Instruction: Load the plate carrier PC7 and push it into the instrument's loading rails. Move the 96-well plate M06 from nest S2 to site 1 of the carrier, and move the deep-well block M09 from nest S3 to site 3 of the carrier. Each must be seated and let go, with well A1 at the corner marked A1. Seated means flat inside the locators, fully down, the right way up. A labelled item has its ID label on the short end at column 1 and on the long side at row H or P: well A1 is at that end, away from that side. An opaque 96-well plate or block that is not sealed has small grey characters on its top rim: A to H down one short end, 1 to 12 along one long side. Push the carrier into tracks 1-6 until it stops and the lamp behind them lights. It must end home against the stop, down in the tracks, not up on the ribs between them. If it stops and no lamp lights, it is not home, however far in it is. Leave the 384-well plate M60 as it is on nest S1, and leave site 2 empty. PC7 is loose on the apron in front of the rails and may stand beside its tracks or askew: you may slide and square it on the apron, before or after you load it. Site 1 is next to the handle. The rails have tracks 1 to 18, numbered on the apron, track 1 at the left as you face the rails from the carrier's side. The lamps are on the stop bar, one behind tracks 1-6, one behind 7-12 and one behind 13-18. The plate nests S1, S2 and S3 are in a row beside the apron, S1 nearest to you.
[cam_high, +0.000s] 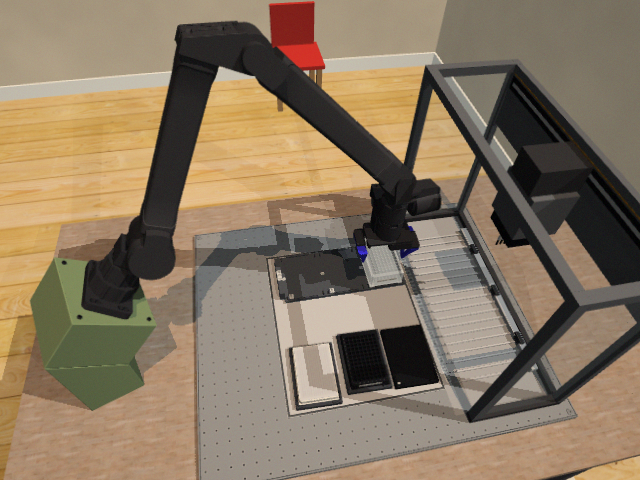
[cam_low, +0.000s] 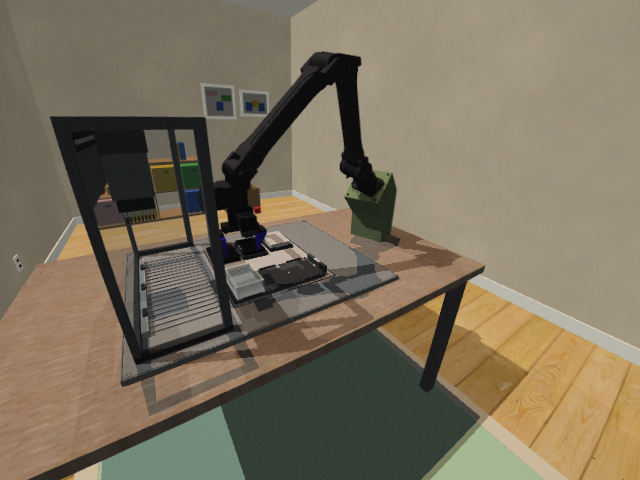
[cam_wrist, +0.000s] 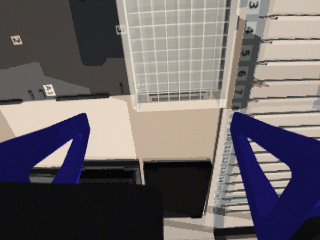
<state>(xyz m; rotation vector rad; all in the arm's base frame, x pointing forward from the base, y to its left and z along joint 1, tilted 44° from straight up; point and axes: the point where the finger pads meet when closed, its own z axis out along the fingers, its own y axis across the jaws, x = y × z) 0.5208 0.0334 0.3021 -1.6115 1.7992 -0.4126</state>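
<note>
Right now my hand is 210 mm to the left of the nest S2, 100 mm above it and 80 mm past it. Also, from my hand: clear 96-well plate M06: 80 mm below, 40 mm to the left, 10 mm ahead; nest S3: 210 mm to the right, 100 mm below, 20 mm ahead; dark carrier PC7: 90 mm below, 90 mm behind, 40 mm to the left.
</note>
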